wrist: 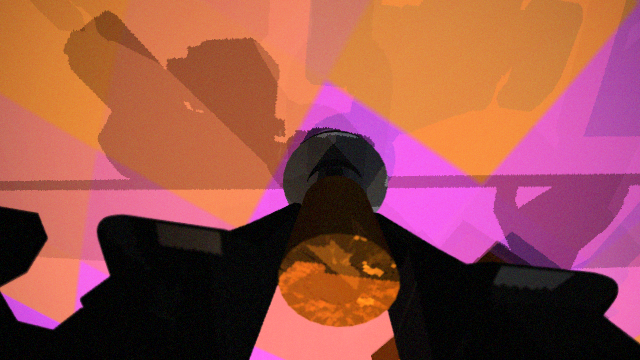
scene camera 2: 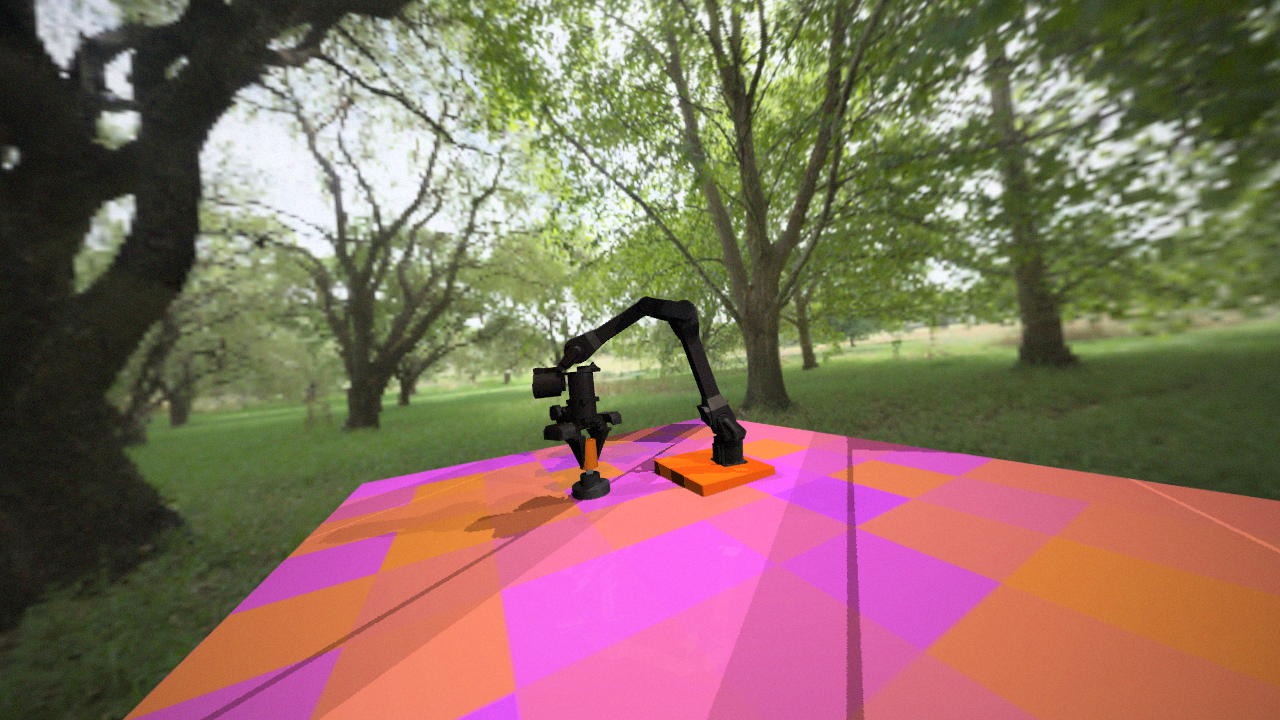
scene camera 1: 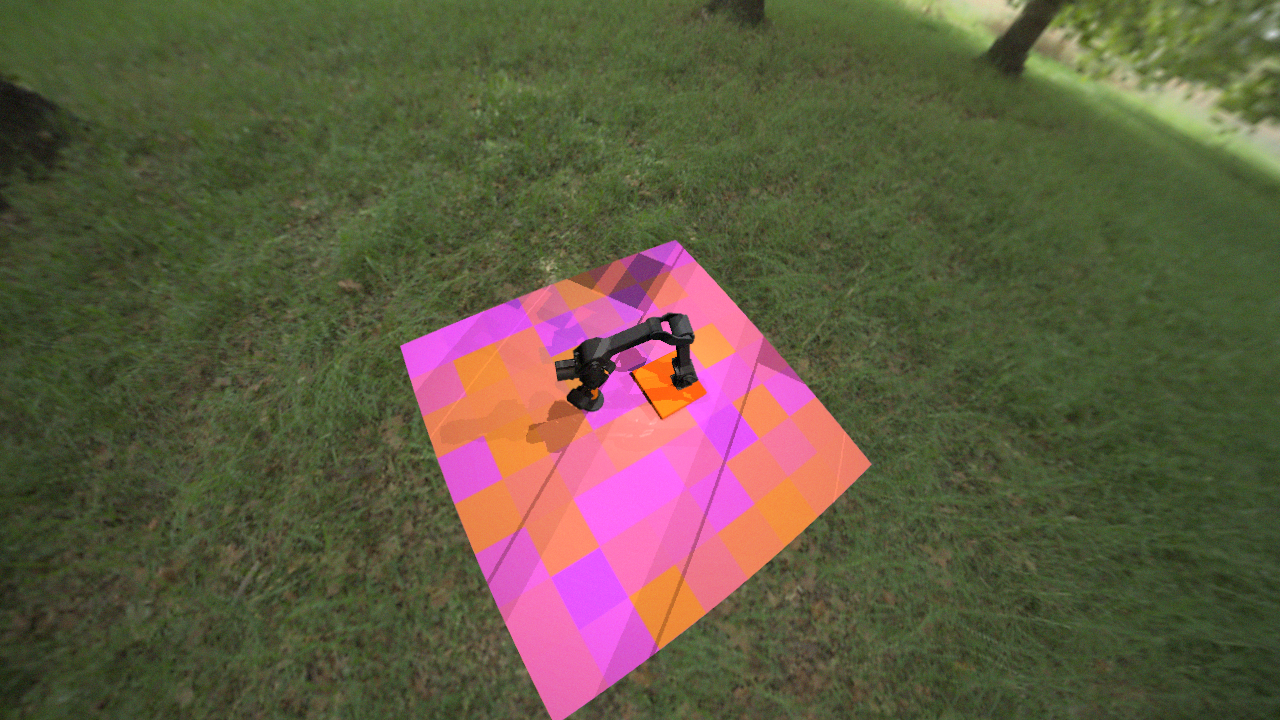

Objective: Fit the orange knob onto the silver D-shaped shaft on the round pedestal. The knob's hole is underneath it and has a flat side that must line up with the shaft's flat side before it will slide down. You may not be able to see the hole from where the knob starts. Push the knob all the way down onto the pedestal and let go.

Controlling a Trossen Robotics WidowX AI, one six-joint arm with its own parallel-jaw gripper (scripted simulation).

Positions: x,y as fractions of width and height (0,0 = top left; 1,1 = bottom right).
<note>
My gripper (scene camera 1: 0.46,0.55) carries an orange knob. Further things: a round pedestal (wrist: 0.51,0.43).
My gripper is seen too in the wrist view (wrist: 0.52,0.60).
</note>
